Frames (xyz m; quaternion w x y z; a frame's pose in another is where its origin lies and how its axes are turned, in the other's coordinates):
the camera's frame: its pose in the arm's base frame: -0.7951 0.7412 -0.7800 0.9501 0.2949 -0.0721 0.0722
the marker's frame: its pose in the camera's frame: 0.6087 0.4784 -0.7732 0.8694 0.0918 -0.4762 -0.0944
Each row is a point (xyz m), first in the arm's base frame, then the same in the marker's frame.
Working: the arm's base frame: its pose in the marker's frame: 1.7520 -0.3123 0.7836 0.7714 -0.3848 0.4806 0.1607

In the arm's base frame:
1: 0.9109 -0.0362 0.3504
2: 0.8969 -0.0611 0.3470
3: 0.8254 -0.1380 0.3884
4: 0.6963 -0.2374 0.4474
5: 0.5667 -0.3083 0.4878
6: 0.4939 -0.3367 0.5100
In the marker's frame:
1: 2.4338 -0.1848 0.0961
2: 2.4403 -0.2019 0.1183
3: 2.4786 -0.2124 0.2239
4: 2.5137 -0.2173 0.3936
5: 2.5194 -0.2176 0.5466
6: 2.5153 -0.2106 0.6274

